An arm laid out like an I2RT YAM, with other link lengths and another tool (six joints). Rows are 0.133 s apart.
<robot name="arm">
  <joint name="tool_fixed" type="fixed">
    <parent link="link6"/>
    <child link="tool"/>
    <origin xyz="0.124 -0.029 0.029" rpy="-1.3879 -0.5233 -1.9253"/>
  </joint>
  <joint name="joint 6" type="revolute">
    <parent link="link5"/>
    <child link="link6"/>
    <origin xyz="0.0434 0 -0.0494" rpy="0 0 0"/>
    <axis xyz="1 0 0"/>
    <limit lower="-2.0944" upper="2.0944"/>
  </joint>
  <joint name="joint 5" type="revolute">
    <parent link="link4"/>
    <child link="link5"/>
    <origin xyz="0.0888 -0.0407 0.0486" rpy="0 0 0"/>
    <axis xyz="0 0 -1"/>
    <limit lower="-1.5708" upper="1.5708"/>
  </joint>
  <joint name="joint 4" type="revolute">
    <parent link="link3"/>
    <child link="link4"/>
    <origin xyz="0.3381 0.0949 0.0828" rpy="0 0 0"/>
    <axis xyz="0 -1 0"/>
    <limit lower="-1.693" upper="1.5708"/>
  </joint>
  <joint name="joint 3" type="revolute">
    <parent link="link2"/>
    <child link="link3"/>
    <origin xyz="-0.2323 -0.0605 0" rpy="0 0 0"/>
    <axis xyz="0 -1 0"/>
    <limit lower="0" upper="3.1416"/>
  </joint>
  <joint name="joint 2" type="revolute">
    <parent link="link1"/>
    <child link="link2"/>
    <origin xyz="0.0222 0.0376 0.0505" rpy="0 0 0"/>
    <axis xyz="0 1 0"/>
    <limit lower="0" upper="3.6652"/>
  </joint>
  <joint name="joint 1" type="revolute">
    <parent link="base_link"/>
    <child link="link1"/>
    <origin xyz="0 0 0.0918" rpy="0 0 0"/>
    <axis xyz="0 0 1"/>
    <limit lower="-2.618" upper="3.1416"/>
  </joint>
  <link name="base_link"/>
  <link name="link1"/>
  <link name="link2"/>
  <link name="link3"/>
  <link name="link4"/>
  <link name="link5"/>
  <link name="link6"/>
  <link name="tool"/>
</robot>
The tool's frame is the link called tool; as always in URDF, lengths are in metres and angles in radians.
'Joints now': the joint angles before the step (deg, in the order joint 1, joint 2, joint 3, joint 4, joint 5, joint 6). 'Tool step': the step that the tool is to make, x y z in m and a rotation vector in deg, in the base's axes. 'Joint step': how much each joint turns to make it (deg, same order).
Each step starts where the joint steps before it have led.
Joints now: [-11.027 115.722 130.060 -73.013 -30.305 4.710]
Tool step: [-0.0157 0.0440 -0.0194 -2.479 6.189 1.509]
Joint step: [5.593 0.224 -0.217 -4.303 4.895 2.206]
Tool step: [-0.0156 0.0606 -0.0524 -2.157 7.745 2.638]
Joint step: [7.483 0.103 -6.249 0.170 4.112 3.789]
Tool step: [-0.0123 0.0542 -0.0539 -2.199 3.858 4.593]
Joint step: [6.400 0.006 -7.933 4.309 2.315 1.197]
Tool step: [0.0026 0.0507 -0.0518 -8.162 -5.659 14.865]
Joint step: [6.333 -0.007 -9.148 9.948 6.207 -11.283]
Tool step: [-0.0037 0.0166 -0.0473 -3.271 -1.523 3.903]
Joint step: [2.426 0.220 -7.592 7.878 2.950 -2.535]
